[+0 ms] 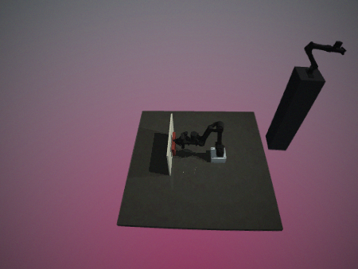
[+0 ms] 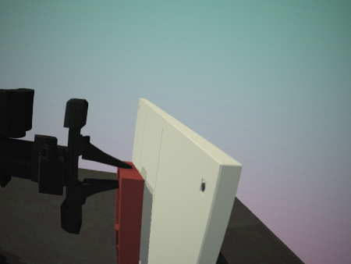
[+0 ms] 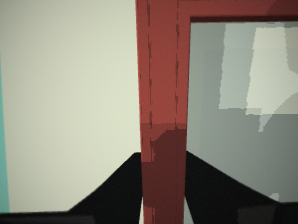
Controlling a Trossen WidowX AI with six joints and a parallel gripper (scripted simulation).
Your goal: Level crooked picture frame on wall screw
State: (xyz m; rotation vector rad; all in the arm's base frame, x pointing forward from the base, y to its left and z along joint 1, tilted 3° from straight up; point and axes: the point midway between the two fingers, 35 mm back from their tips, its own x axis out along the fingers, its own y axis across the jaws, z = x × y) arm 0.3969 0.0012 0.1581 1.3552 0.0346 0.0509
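My gripper tip is 10 mm to the left of the picture frame and 50 mm above it. The rest, counted from my gripper tip: cream wall panel (20 mm ahead, 10 mm to the right, 60 mm below).
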